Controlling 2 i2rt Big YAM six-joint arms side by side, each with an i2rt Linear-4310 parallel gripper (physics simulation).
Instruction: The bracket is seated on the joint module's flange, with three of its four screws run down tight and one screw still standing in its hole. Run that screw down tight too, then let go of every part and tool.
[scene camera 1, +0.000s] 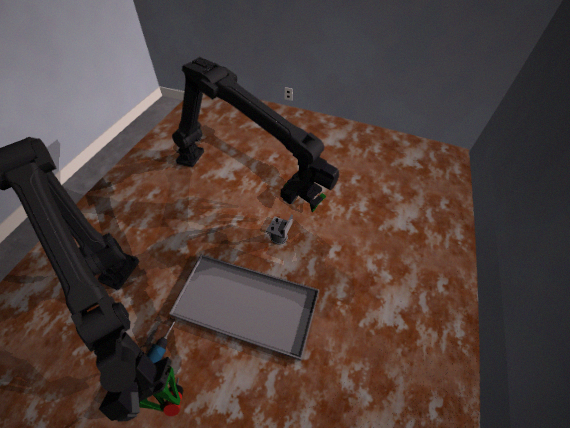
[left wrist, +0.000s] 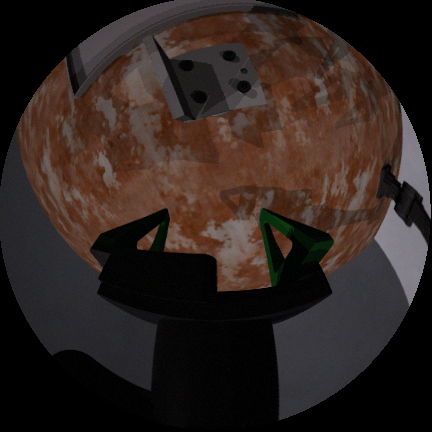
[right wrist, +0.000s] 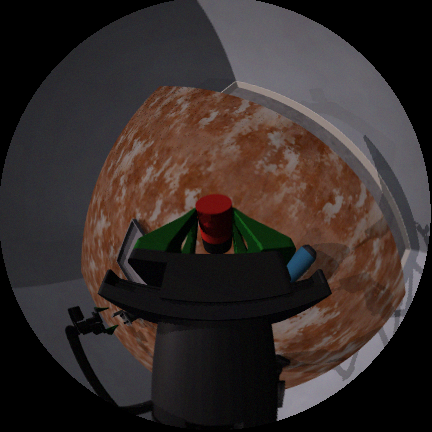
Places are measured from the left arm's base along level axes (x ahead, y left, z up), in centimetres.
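Pixels of known places: left gripper, fingertip midpoint: (scene camera 1: 302, 203) (left wrist: 214, 212); right gripper, fingertip midpoint: (scene camera 1: 172, 406) (right wrist: 214, 212); left arm's base, origin of the base link: (scene camera 1: 190, 156) (left wrist: 382, 180); right arm's base, origin of the base link: (scene camera 1: 119, 271).
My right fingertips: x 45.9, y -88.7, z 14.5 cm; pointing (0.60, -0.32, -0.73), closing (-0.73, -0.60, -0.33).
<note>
For each thing: its top centre in the pictures, then the offset to it from my right fingertips. "pt": a spot on its surface instead.
- joint module, middle of its top: (scene camera 1: 279, 226) dx +6.2, dy +59.3, dz -8.2 cm
- red-handled tool, middle of its top: (right wrist: 200, 244) (scene camera 1: 169, 391) dx -1.4, dy +2.5, dz +2.2 cm
- grey tray, middle of its top: (scene camera 1: 246, 301) dx +3.9, dy +32.1, dz -12.9 cm
- blue-handled screwdriver, surface spot: (right wrist: 301, 262) pt dx -14.9, dy -1.4, dz -10.5 cm
The grey bracket (scene camera 1: 278, 226) (left wrist: 225, 75) sits on the joint module (scene camera 1: 278, 239), behind the tray in the scene view. Four dark screw spots show on its plate in the left wrist view; I cannot tell which screw stands higher. My left gripper (scene camera 1: 311, 206) (left wrist: 214, 212) is open and empty, above and to the right of the bracket in the scene view. My right gripper (scene camera 1: 171, 396) (right wrist: 214, 212) is shut on a red-handled tool (scene camera 1: 171, 410) (right wrist: 214, 205), at the lower left of the scene view, far from the bracket. The tool's shaft is hidden.
A grey tray (scene camera 1: 245, 310) (left wrist: 74, 75) lies between the bracket and my right gripper. A blue-handled screwdriver (scene camera 1: 156, 352) (right wrist: 301, 262) lies near the tray's left corner, close beside my right gripper in the scene view, its shaft pointing to that corner. Walls stand around the mottled surface.
</note>
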